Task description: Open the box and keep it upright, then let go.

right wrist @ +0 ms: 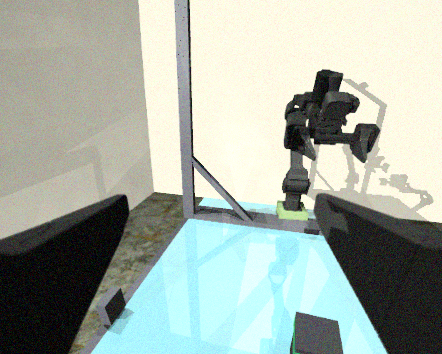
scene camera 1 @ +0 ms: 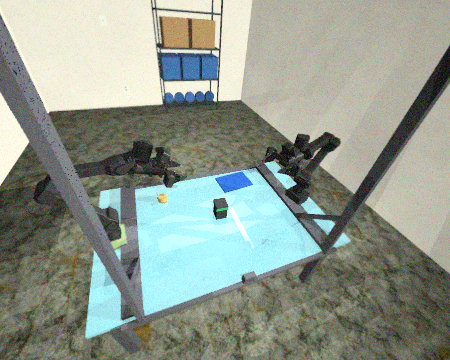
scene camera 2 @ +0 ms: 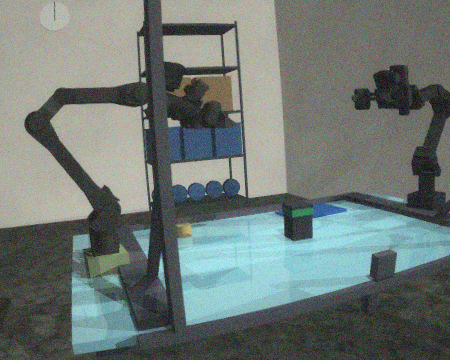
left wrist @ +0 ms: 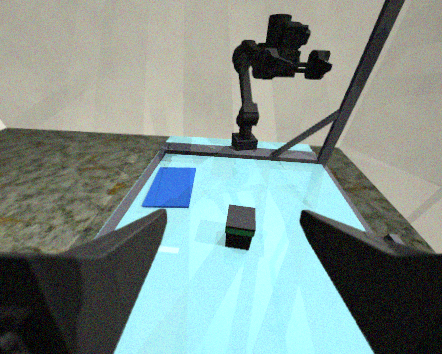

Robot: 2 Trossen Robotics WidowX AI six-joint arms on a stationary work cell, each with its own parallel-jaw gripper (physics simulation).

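Where they show: left gripper, fingertip midpoint: (right wrist: 339, 160) (scene camera 1: 183, 170) (scene camera 2: 227, 125) (left wrist: 234, 215); right gripper, fingertip midpoint: (right wrist: 223, 203) (scene camera 1: 269, 166) (scene camera 2: 365, 96) (left wrist: 311, 66); left arm's base, link origin: (right wrist: 291, 206) (scene camera 1: 113, 235) (scene camera 2: 104, 251); right arm's base, link origin: (scene camera 1: 298, 191) (scene camera 2: 426, 193) (left wrist: 244, 136).
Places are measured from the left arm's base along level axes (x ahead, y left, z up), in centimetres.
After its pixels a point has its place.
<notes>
The box (scene camera 1: 220, 209) @(z 3.5, x 51.4, y -7.8 cm) (scene camera 2: 298, 221) (left wrist: 241, 227) @(z 5.0, x 50.0, y -4.4 cm) (right wrist: 317, 334) @(z 5.0, x 53.1, y -4.8 cm) is small and dark, with a green band below its dark top. It stands upright on the pale blue table (scene camera 1: 190, 270) @(z -4.5, x 27.4, y -28.4 cm) (scene camera 2: 240, 295) @(z -4.5, x 20.7, y -31.3 cm), and its lid looks closed. My left gripper (scene camera 1: 176, 171) @(z 27.7, x 35.3, y 0.0 cm) (left wrist: 234, 215) @(z 27.7, x 35.3, y 0.0 cm) (right wrist: 339, 160) @(z 27.7, x 35.3, y 0.0 cm) is open and empty, high above the table's left part and away from the box. My right gripper (scene camera 1: 276, 159) (left wrist: 311, 66) @(z 33.8, x 68.1, y -17.8 cm) (right wrist: 223, 203) @(z 33.8, x 68.1, y -17.8 cm) is open and empty, high up at the right and away from the box. In the right wrist view the box is cut by the bottom edge.
A flat blue mat (scene camera 1: 233, 182) @(z -3.7, x 73.0, y 16.2 cm) (scene camera 2: 327, 210) @(z -3.7, x 78.1, y 13.1 cm) (left wrist: 170, 187) @(z -3.8, x 72.3, y 17.7 cm) lies behind the box. A small yellow-orange piece (scene camera 1: 162, 198) @(z -1.1, x 26.5, y 16.3 cm) (scene camera 2: 184, 230) @(z -2.2, x 26.5, y 15.6 cm) is at the left. A grey block (scene camera 1: 249, 276) @(z 1.0, x 47.6, y -43.5 cm) (scene camera 2: 383, 265) @(z -1.1, x 46.9, y -43.9 cm) (right wrist: 114, 306) @(z -1.0, x 48.5, y -41.7 cm) sits at the front rail. Upright posts (scene camera 2: 160, 165) @(z 23.1, x 4.8, y -39.6 cm) (right wrist: 184, 100) @(z 37.1, x 6.6, y -37.6 cm) rise from the frame.
</notes>
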